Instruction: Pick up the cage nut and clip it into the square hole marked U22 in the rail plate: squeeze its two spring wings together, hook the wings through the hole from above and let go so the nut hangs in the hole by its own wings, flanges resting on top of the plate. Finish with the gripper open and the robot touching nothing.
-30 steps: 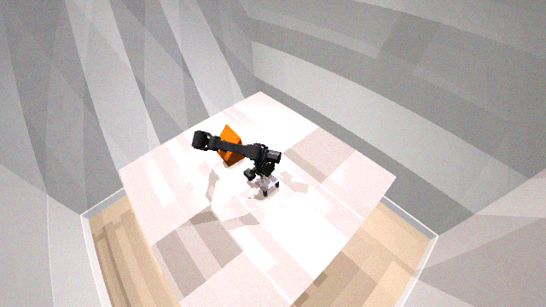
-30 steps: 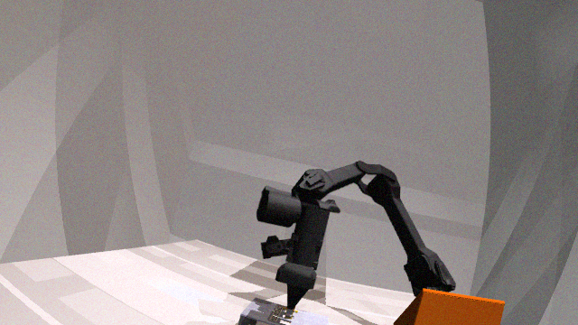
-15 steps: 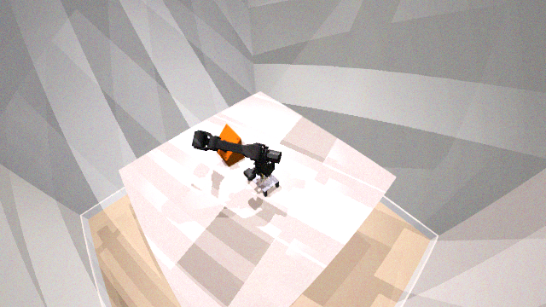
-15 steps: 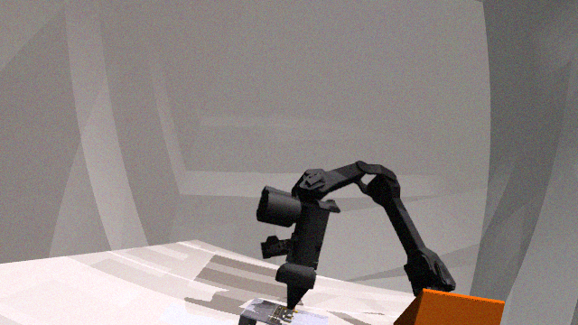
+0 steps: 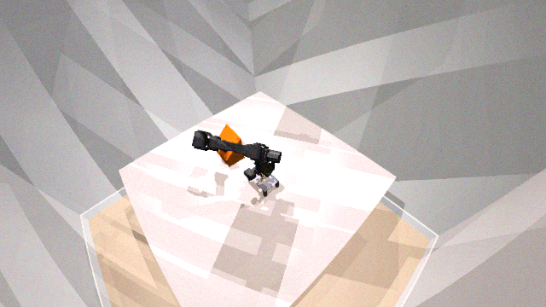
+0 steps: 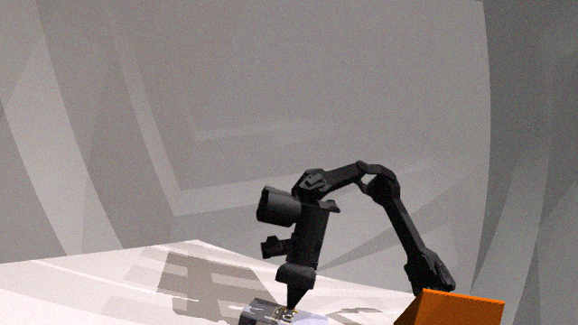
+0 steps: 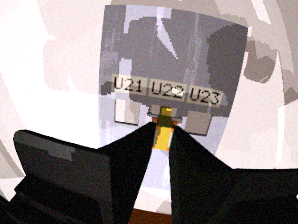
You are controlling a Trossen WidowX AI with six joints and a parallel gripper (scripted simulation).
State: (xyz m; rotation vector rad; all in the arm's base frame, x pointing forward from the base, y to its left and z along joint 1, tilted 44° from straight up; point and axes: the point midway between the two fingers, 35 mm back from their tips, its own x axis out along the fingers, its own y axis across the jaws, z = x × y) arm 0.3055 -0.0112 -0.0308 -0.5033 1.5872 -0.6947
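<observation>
The brass cage nut is 1 cm below my gripper tip.
</observation>
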